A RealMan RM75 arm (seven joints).
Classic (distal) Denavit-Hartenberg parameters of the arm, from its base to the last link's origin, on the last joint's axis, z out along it. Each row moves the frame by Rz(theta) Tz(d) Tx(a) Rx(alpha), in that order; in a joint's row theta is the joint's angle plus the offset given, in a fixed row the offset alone. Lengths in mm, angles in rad.
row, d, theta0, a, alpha
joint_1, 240.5, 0, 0, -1.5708
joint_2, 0, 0, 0, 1.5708
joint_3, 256, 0, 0, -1.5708
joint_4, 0, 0, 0, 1.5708
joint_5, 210, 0, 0, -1.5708
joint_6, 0, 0, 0, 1.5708
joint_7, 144, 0, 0, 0
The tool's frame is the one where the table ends.
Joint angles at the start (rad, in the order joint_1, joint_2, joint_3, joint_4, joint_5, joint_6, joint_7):
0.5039 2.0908 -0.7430 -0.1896 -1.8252 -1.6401 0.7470
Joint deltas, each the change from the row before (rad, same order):
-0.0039 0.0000 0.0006 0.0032 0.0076 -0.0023 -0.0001
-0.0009 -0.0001 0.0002 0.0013 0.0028 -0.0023 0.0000
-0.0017 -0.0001 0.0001 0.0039 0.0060 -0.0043 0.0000
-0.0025 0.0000 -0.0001 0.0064 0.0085 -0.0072 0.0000
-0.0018 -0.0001 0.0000 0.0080 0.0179 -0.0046 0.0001
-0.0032 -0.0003 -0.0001 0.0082 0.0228 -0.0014 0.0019
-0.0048 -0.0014 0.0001 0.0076 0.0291 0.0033 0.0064
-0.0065 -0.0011 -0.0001 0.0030 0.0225 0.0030 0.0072
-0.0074 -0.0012 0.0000 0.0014 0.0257 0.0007 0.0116
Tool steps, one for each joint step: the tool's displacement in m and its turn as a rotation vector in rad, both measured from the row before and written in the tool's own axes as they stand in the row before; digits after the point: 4 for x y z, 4 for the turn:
0.0002 0.0006 -0.0008 0.0068 -0.0074 0.0052
-0.0002 0.0003 -0.0002 0.0012 -0.0038 0.0016
-0.0003 0.0007 -0.0003 0.0024 -0.0079 0.0045
-0.0004 0.0013 -0.0003 0.0024 -0.0121 0.0073
-0.0010 0.0001 -0.0001 0.0106 -0.0170 0.0075
-0.0008 -0.0005 -0.0006 0.0175 -0.0175 0.0098
-0.0008 -0.0018 -0.0015 0.0272 -0.0173 0.0136
-0.0003 -0.0014 -0.0020 0.0235 -0.0121 0.0118
-0.0009 -0.0017 -0.0024 0.0250 -0.0157 0.0147

